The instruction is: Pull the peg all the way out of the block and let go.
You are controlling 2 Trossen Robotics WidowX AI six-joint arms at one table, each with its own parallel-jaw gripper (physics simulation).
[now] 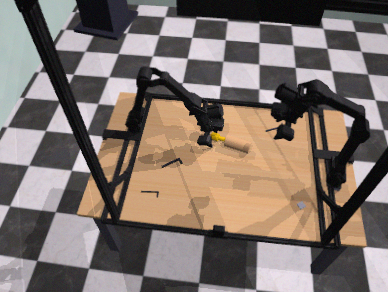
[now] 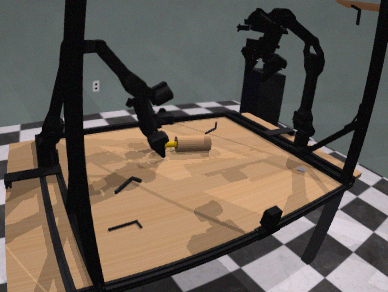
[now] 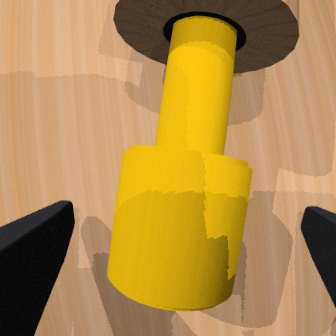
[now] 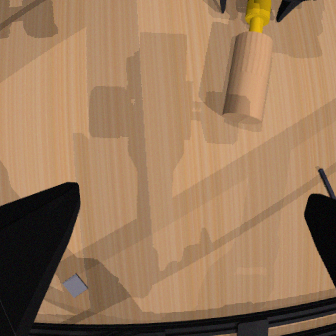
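Seen in the pictures: left gripper, fingertip midpoint: point(image 1: 214, 140) point(image 2: 160, 151) point(image 3: 192, 216) point(image 4: 249, 15); right gripper, fingertip midpoint: point(image 1: 275, 130) point(image 2: 253, 78) point(image 4: 196, 200); left arm's base, origin of the base link: point(image 1: 135, 129) point(image 2: 48, 164); right arm's base, origin of the base link: point(image 1: 333, 181) point(image 2: 300, 145).
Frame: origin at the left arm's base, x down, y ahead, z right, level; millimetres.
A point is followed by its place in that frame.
A yellow peg point(image 1: 218, 136) {z -64, x -17, y 413 mm} point(image 2: 171, 145) {z -53, x -8, y 432 mm} point(image 3: 180, 240) {z -67, x -26, y 394 mm} point(image 4: 258, 12) {z -61, x -25, y 412 mm} with a thick head sits with its thinner shaft in the hole of a round wooden block point(image 1: 237, 145) {z -31, x -26, y 514 mm} point(image 2: 194, 144) {z -29, x -17, y 507 mm} point(image 3: 130, 30) {z -83, x -7, y 454 mm} point(image 4: 250, 77) {z -50, x -36, y 521 mm}. The block lies on its side on the table. Part of the shaft shows outside the hole; its inner end is hidden. My left gripper point(image 1: 207, 140) {z -60, x 14, y 394 mm} point(image 2: 161, 149) {z -60, x 14, y 394 mm} point(image 3: 192, 216) {z -60, x 14, y 394 mm} is open, with one finger on each side of the peg's head and a gap at both sides. My right gripper point(image 1: 284, 132) point(image 2: 262, 70) point(image 4: 196, 200) {z 38, x -272, y 661 mm} is open and empty, high above the table, right of the block.
Two black L-shaped keys point(image 1: 172, 163) {z 126, x 14, y 242 mm} point(image 1: 151, 192) {z 301, x 13, y 205 mm} lie left of the block, and another point(image 2: 212, 129) {z -225, x 13, y 673 mm} point(image 4: 327, 182) {z -210, x 13, y 647 mm} lies behind it. A small grey square piece point(image 1: 301, 205) {z 174, x 16, y 851 mm} point(image 2: 301, 169) {z 176, x 16, y 849 mm} point(image 4: 75, 285) {z 170, x 16, y 850 mm} lies at the right front. A black frame point(image 1: 170, 227) {z 435, x 24, y 345 mm} with uprights edges the table.
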